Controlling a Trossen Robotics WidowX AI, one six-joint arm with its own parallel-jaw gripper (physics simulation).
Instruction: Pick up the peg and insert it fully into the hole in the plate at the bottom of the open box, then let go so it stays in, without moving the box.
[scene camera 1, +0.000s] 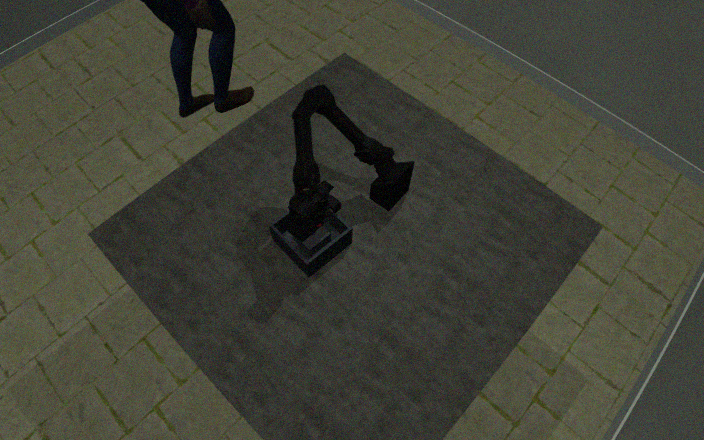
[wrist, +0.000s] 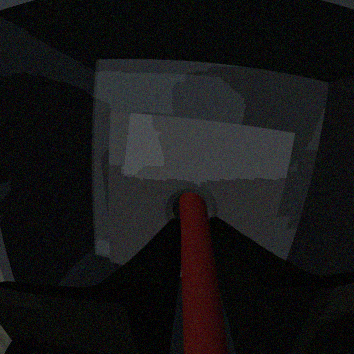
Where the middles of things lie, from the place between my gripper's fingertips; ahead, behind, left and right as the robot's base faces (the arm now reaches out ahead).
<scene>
I see the dark box (scene camera 1: 341, 232) 10 mm to the right of my hand and 20 mm below it.
</scene>
